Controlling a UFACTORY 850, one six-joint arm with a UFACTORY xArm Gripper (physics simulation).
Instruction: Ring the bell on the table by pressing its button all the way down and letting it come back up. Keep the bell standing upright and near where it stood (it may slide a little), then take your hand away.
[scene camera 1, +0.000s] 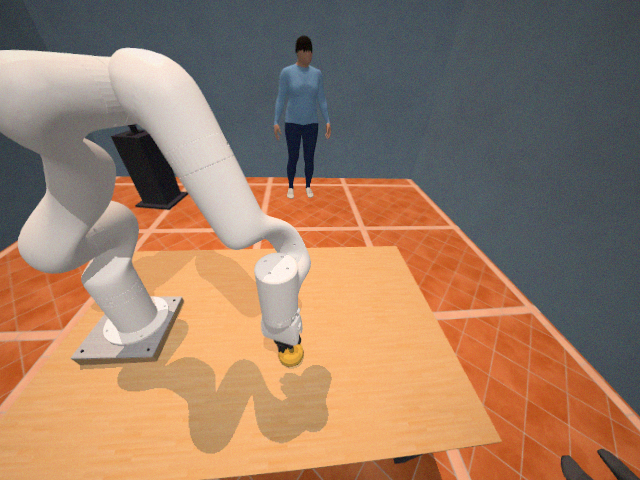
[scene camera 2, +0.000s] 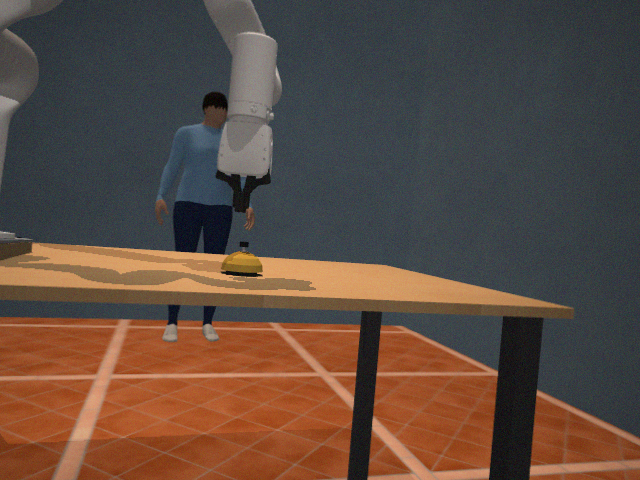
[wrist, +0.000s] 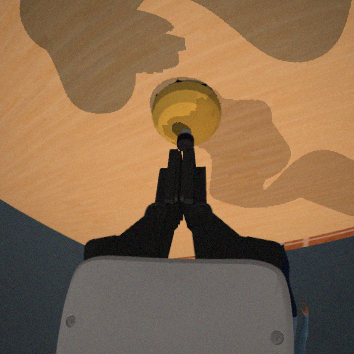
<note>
In view: my gripper (scene camera 2: 240, 212) and a yellow dome bell (scene camera 2: 242, 263).
The yellow dome bell shows as well in the wrist view (wrist: 184, 106). My gripper is seen too in scene camera 1 (scene camera 1: 283, 347) and in the wrist view (wrist: 183, 161).
</note>
